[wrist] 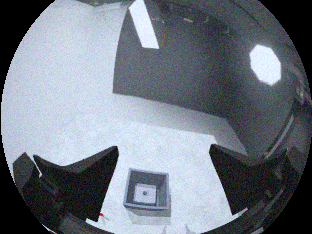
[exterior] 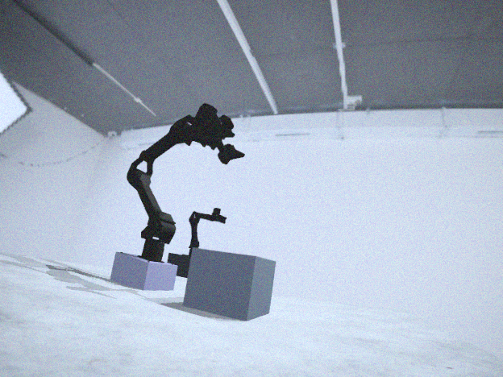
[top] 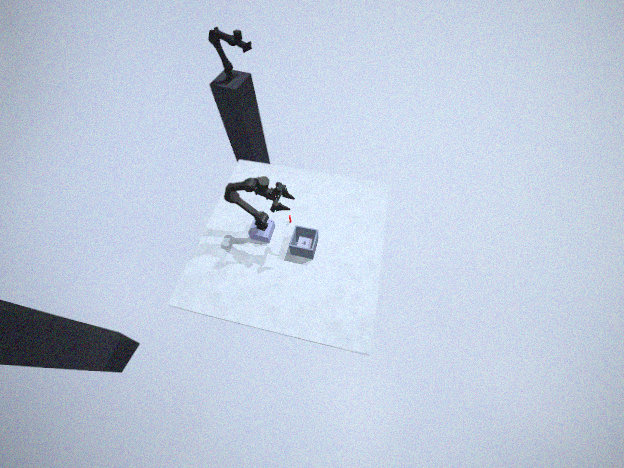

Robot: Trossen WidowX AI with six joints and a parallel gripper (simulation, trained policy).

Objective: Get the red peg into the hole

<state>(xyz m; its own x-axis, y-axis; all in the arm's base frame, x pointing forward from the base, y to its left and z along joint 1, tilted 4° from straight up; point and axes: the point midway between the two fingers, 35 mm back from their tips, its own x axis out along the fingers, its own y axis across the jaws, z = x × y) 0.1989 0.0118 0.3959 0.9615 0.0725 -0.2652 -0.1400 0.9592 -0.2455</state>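
The red peg is 41 cm below my gripper tip, 14 cm to the left of it and 12 cm behind it.
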